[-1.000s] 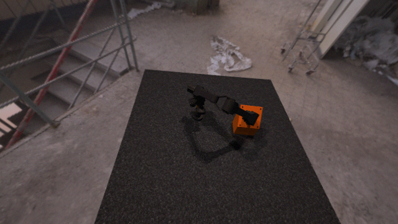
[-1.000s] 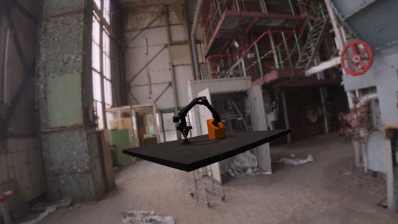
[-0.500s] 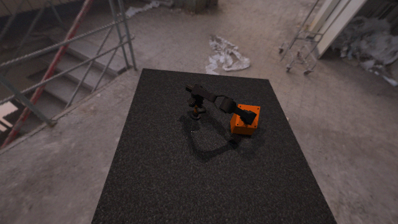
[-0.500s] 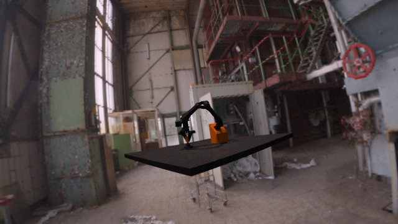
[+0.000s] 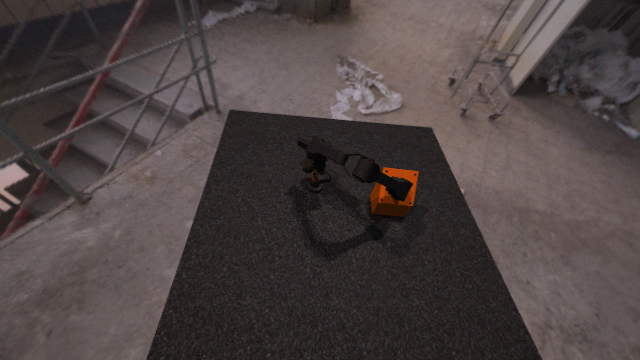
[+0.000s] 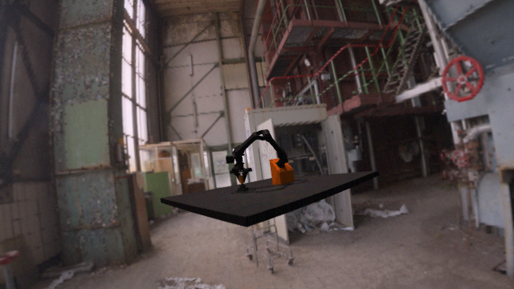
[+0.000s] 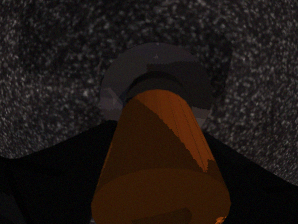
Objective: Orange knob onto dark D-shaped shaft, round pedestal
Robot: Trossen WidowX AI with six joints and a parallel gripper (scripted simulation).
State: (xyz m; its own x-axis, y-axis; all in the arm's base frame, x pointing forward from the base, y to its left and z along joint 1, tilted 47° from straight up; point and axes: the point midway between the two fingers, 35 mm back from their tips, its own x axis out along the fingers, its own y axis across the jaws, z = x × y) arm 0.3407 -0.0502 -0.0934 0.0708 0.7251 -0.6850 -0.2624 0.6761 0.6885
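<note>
Right now the orange knob is 20 mm above my gripper tip. Round my gripper tip: pedestal (40 mm below).
</note>
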